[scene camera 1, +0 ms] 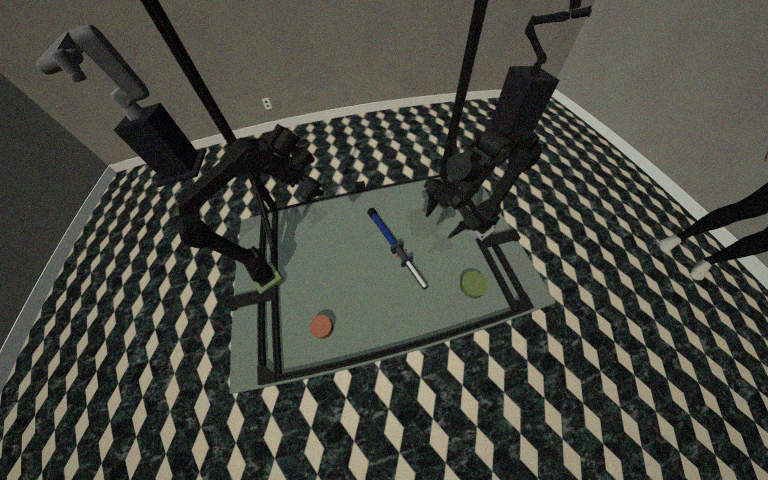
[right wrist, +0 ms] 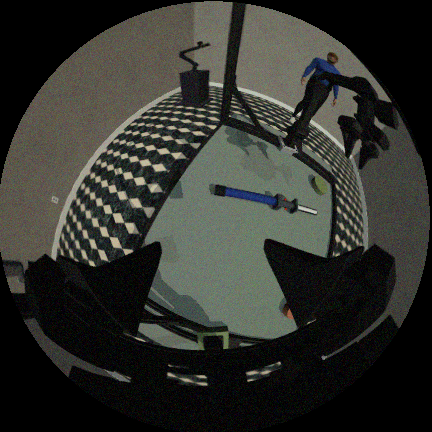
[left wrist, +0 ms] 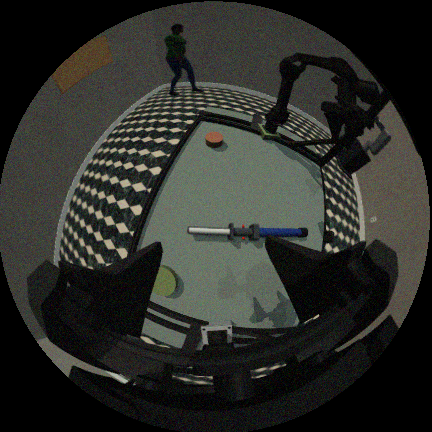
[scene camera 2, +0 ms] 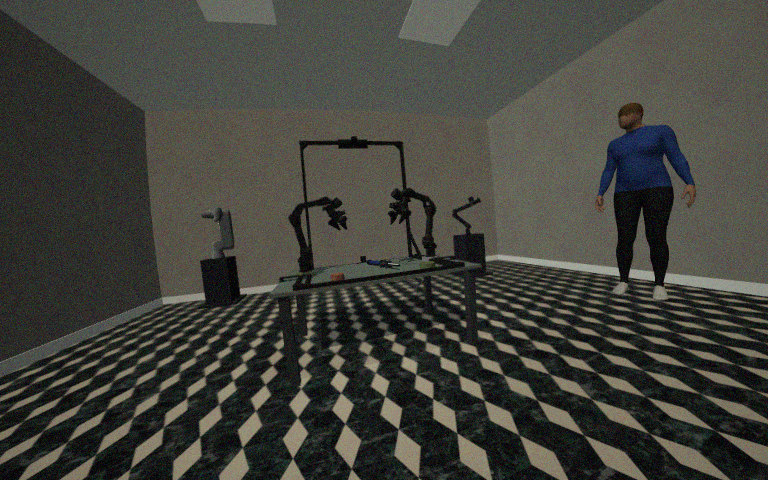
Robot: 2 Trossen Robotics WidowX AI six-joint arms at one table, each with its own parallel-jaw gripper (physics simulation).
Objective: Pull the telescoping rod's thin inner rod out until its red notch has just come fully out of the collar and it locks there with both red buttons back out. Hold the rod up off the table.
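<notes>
The telescoping rod lies on the table. Its blue grip has a dark end cap. The dark collar shows red spots on both sides in the left wrist view. The silver inner rod sticks out beyond the collar; no red notch can be made out. My left gripper is open and empty, above the table. My right gripper is open and empty, high above the table. Neither touches the rod.
An orange disc lies near the table's front left in scene camera 1. A yellow-green disc lies right of the silver end there. Dark rails edge the table, and black posts rise behind it.
</notes>
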